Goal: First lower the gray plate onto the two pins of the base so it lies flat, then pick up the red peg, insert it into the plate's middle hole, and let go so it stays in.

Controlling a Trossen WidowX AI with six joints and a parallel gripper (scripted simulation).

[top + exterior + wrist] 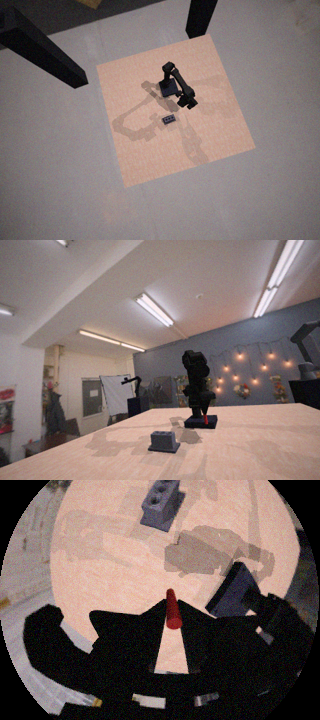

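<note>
My gripper tip is 170 mm to the left of the gray plate, 90 mm short of it and 60 mm above it. Round my gripper tip: base 170 mm to the right, 100 mm below, 90 mm ahead; then red peg right at my gripper tip.
</note>
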